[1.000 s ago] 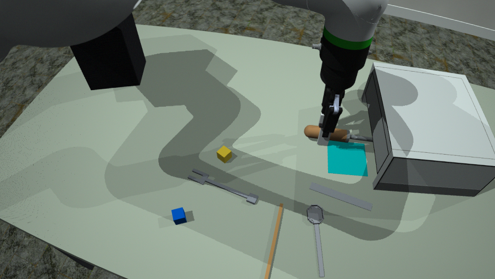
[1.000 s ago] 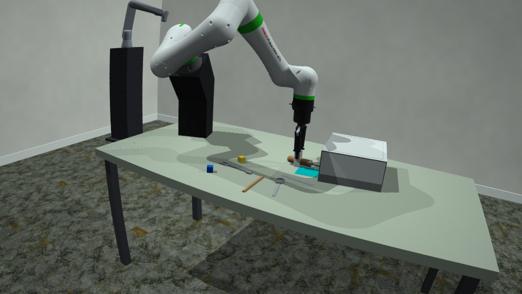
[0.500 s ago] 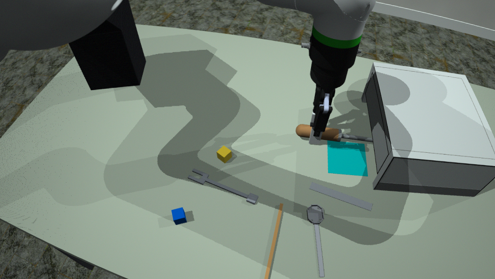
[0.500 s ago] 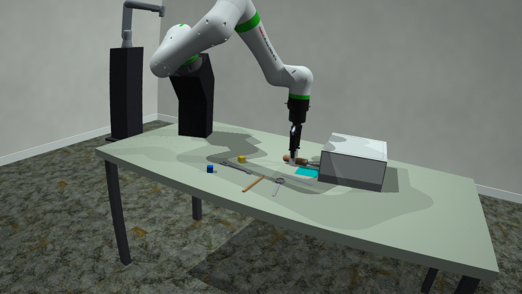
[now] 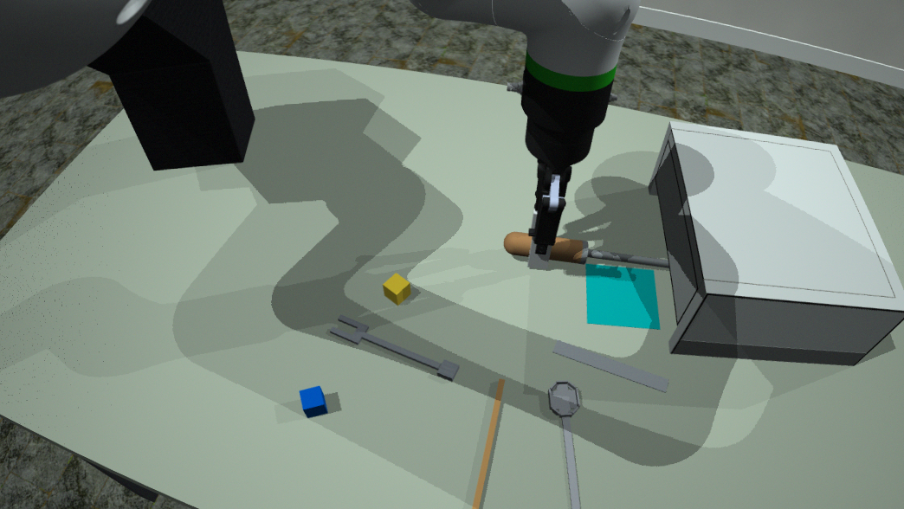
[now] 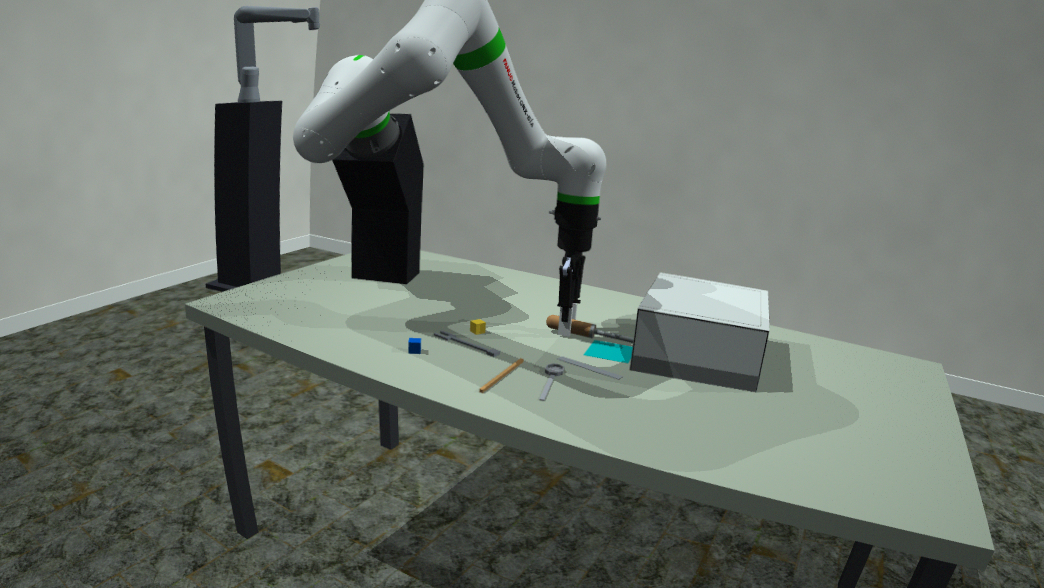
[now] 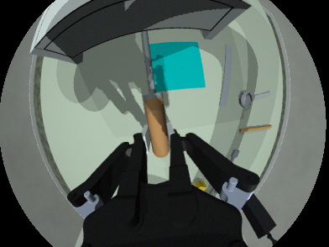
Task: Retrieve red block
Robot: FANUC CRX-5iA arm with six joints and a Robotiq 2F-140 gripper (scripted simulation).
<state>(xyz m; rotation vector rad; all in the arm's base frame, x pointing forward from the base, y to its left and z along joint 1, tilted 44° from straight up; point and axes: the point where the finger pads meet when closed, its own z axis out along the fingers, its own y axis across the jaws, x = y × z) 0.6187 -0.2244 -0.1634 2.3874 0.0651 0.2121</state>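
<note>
Right now the yellow cube is 180 mm behind my hand, 80 mm to the right of it and 20 mm below it. From my hand the other things lie so: teal square (120 mm ahead, 60 mm to the right, 40 mm below); then flat grey bar (100 mm ahead, 170 mm to the right, 40 mm below); then grey fork tool (170 mm behind, 170 mm to the right, 30 mm below).
</note>
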